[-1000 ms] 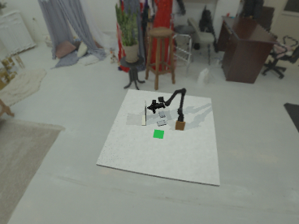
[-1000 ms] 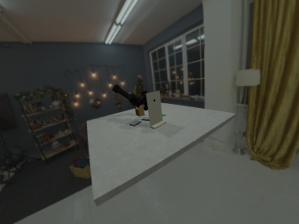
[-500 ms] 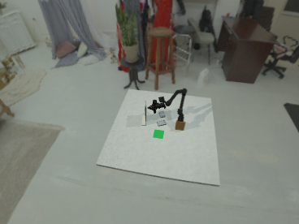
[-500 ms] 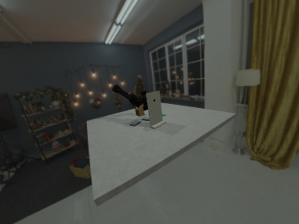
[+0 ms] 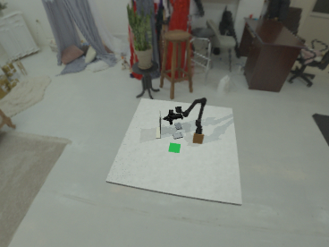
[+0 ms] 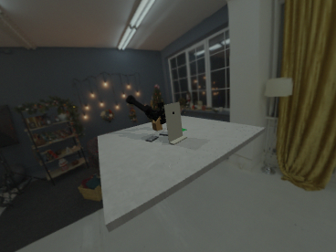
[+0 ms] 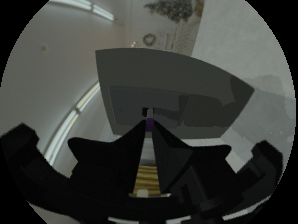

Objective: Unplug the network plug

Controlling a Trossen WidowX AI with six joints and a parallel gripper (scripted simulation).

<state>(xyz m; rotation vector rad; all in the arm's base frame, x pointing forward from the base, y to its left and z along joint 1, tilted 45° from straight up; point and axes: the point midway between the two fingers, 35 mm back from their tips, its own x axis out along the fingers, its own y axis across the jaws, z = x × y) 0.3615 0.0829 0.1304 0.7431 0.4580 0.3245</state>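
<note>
Right now the green marked square is 180 mm behind my gripper tip, 170 mm to the left of it and 240 mm below it. Also, from my gripper tip: plug 10 mm ahead; panel 40 mm ahead, 10 mm to the left, 90 mm below.
</note>
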